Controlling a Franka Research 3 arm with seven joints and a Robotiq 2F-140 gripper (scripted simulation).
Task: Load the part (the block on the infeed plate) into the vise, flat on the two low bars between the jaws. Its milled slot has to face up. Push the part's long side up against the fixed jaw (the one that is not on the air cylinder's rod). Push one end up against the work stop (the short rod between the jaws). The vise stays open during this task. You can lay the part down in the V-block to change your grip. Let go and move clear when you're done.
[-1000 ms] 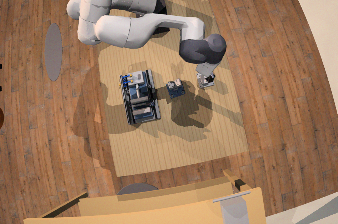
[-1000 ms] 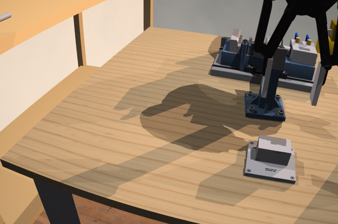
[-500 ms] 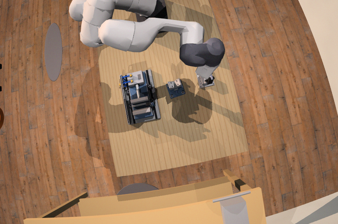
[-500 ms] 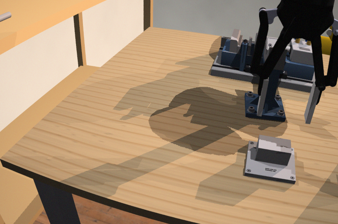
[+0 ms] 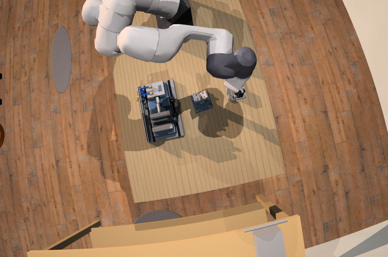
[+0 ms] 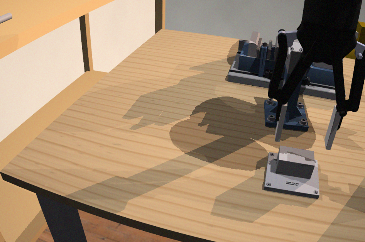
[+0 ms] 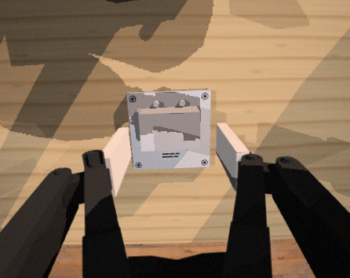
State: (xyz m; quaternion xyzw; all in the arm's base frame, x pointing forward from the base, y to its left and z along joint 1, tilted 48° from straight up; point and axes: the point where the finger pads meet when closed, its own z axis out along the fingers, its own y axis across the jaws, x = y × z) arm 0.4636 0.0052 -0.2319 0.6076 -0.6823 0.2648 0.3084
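Right now the part is 80 mm below my hand. From my hand the other things lie so: v-block post: 180 mm to the right, 40 mm below, 10 mm ahead; work stop post: 320 mm to the right, 60 mm ahead, 40 mm below; infeed plate: 90 mm below, 10 mm to the left.
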